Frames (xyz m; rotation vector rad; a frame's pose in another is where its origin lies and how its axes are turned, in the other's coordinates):
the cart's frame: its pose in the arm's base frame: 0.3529 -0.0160 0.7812 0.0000 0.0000 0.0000
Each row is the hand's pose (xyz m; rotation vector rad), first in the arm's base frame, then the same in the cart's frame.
Working: the arm's base frame: its pose in the cart's frame: -0.3529 0.0160 -0.7812 0.0000 0.0000 0.0000

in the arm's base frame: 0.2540 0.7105 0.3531 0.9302 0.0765 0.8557
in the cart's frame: -0.0989 0.7265 -0.4281 0.9302 0.0765 0.8557
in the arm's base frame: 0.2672 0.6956 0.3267 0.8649 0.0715 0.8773
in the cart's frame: -0.0857 0.7116 -0.4545 0.8649 0.0715 0.8773
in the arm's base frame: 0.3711 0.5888 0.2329 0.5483 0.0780 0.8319
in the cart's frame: 0.0182 0.6048 -0.5483 0.5483 0.0780 0.8319
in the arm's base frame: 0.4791 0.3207 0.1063 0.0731 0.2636 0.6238
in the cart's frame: 0.1262 0.3367 -0.6749 0.0731 0.2636 0.6238
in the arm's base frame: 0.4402 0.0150 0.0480 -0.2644 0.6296 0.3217
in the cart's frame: 0.0873 0.0310 -0.7332 -0.2644 0.6296 0.3217
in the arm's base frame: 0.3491 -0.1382 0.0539 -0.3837 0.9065 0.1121
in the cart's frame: -0.0038 -0.1222 -0.7273 -0.3837 0.9065 0.1121
